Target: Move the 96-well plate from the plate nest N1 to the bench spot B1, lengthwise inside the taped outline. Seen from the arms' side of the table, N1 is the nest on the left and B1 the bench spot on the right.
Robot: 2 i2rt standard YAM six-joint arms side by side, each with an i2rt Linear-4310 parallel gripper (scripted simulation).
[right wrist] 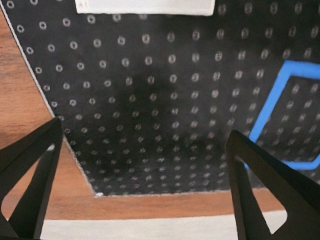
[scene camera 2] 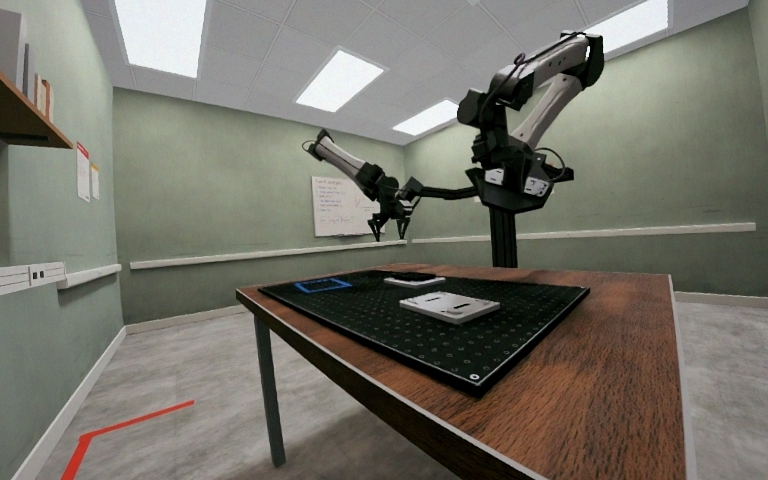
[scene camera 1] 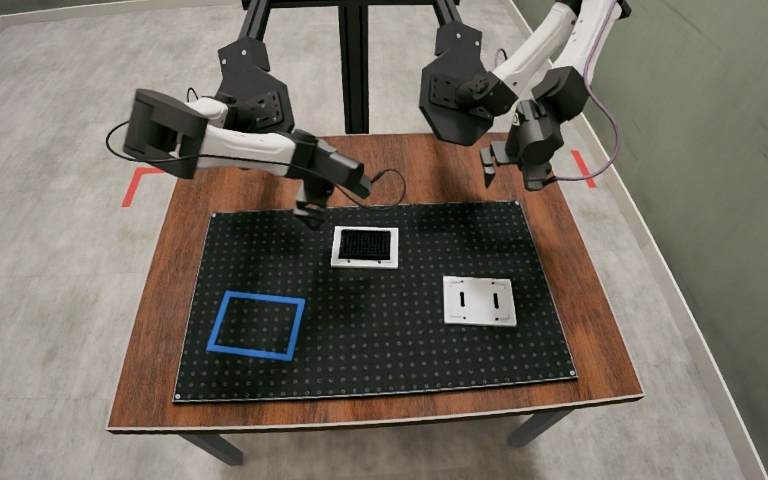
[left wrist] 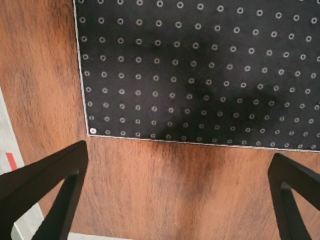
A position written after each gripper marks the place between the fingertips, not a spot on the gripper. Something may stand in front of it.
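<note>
There's a black 96-well plate [scene camera 1: 355, 244] here; it's out of frame in the right wrist view, and it's out of frame in the left wrist view too. You can see the left gripper [scene camera 2: 500, 196] [scene camera 1: 507, 185] [left wrist: 179, 157], and then there's the right gripper [scene camera 1: 320, 214] [right wrist: 147, 132] [scene camera 2: 390, 241] as well.
</note>
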